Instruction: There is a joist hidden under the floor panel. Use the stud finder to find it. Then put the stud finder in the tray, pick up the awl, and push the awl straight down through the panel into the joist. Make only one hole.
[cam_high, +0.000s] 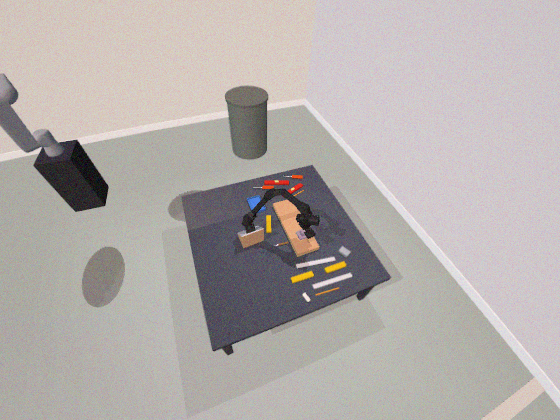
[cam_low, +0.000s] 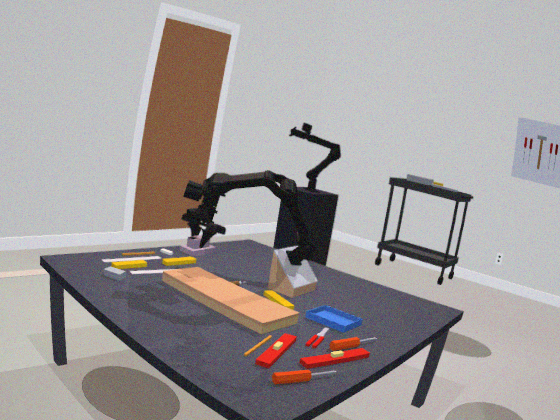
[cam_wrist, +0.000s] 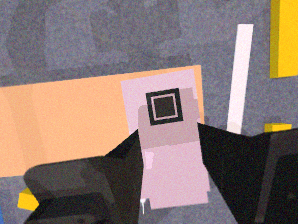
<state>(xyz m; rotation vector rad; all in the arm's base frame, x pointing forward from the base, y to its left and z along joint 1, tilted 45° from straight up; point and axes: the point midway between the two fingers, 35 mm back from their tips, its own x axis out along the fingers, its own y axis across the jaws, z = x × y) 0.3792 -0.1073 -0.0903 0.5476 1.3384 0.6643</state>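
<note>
My gripper tip is now 260 mm past the blue tray, 480 mm to the right of it and 150 mm above it. From my gripper tip the other things lie so: grey block 270 mm ahead, 160 mm to the right, 150 mm below; stud finder 10 mm ahead, 20 mm above; awl 190 mm behind, 40 mm to the left, 150 mm below.
</note>
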